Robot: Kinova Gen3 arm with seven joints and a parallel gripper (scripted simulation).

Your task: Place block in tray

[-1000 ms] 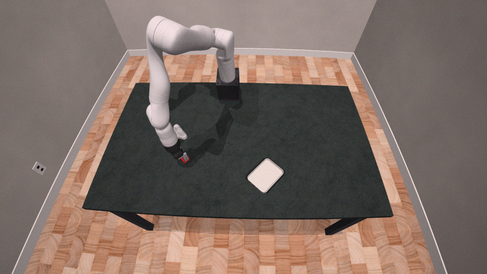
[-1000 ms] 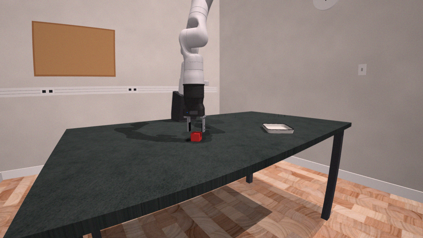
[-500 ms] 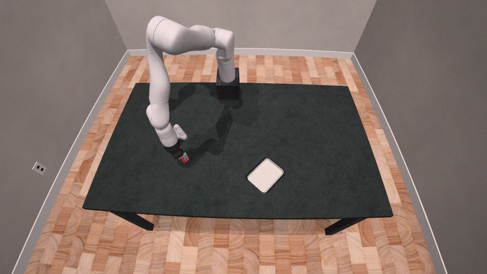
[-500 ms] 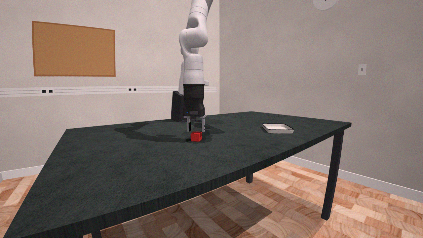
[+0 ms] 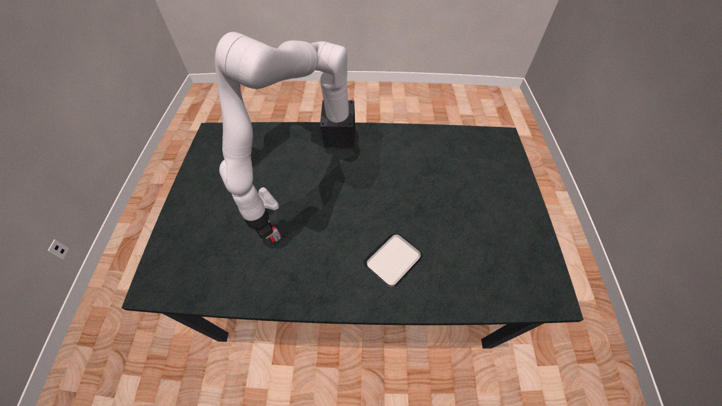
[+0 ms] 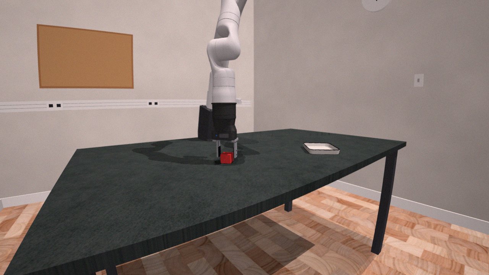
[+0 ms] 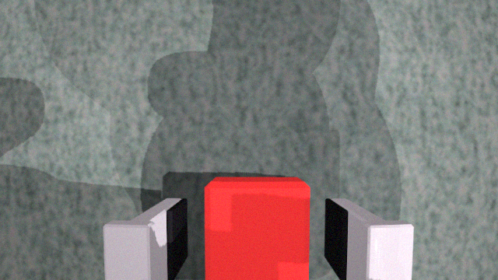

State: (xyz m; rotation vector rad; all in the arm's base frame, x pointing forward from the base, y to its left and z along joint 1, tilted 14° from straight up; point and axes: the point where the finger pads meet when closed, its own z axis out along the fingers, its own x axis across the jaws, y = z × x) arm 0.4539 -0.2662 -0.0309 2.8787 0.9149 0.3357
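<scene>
My hand is 2 cm above the red block. The rest, counted from my hand: white tray: 14 cm ahead, 41 cm to the left, 2 cm below.
</scene>
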